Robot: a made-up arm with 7 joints.
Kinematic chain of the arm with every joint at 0, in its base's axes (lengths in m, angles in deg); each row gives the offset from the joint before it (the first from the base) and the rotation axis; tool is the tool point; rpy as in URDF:
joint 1: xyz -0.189 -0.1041 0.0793 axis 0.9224 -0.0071 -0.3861
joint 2: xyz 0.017 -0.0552 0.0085 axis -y
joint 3: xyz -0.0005 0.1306 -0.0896 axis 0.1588 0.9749 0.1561
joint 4: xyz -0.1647 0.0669 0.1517 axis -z
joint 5: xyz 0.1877 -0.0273 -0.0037 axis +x
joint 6: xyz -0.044 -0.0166 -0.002 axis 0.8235 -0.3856 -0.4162
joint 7: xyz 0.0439 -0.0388 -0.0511 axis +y
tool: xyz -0.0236 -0.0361 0.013 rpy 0 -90 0
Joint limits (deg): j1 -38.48..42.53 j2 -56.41..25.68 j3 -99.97..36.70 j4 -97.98..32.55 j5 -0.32..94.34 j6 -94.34..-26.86 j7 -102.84..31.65
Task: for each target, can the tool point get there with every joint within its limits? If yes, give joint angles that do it. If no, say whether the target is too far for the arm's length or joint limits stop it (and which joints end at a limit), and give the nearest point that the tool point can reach.
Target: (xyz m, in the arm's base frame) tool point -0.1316 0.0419 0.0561
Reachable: yes | joints 8.21 13.59 18.65 -8.60 75.85 -35.18 -64.44
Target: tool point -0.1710 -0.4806 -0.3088
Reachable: no: joint limits stop it (at a limit: joint 1, joint 2, joint 3, joint 4, joint 5) | nearest point -0.2148 -0.2659 -0.1028 | short by 0.301 m
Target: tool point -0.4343 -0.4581 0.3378
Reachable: no: joint limits stop it (at a limit: joint 1, joint 2, joint 4, joint 5, joint 6) | nearest point -0.3131 -0.1984 0.1888 | short by 0.323 m
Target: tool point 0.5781 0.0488 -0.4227
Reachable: no: too far | nearest point -0.0142 0.1324 -0.2648 | short by 0.619 m
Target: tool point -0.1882 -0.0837 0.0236
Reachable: yes | joints -19.79 10.51 -26.73 19.23 74.00 -59.05 -72.01
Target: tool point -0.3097 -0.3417 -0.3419
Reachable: no: joint limits stop it (at a limit: joint 2, joint 3, joint 4, joint 5) | nearest point -0.2507 -0.2225 -0.1300 | short by 0.250 m
